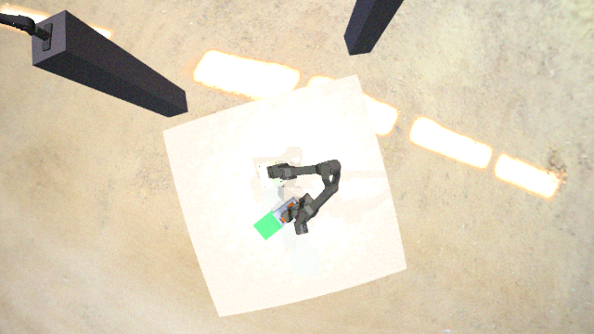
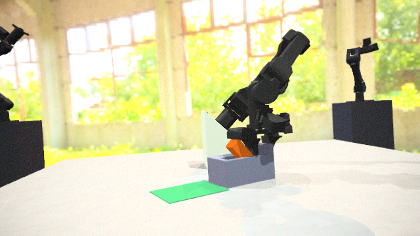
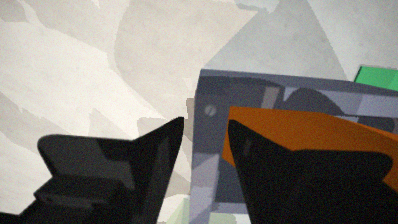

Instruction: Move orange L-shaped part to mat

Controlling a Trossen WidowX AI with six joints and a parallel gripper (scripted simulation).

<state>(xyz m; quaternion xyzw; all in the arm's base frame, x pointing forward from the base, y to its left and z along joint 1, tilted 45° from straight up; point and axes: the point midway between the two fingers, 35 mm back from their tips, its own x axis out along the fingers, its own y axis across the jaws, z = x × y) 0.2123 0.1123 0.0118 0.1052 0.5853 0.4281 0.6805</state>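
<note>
My gripper tip is 20 mm short of the orange part, 50 mm to the left of it and 10 mm below it. Also, from my gripper tip: green mat: 90 mm ahead, 200 mm to the right, 50 mm below.
</note>
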